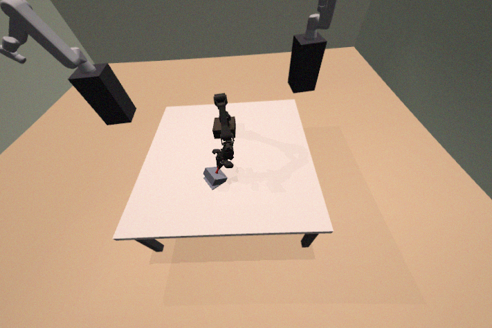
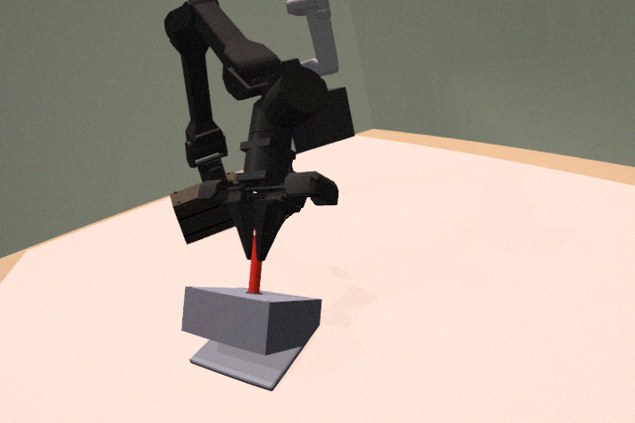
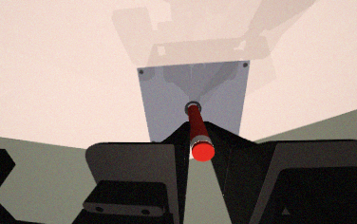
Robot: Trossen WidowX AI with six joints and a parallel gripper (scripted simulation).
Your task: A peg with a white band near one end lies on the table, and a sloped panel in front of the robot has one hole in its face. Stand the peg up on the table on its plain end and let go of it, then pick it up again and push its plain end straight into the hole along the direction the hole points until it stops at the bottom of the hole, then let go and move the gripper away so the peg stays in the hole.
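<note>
My gripper tip is 60 mm above the grey sloped panel, 30 mm to the left of it and 20 mm short of it. From my gripper tip the other things lie so: flat grey base plate: 90 mm below, 50 mm to the right, 30 mm ahead; then red peg: 10 mm to the left, 10 mm behind, 10 mm above.
</note>
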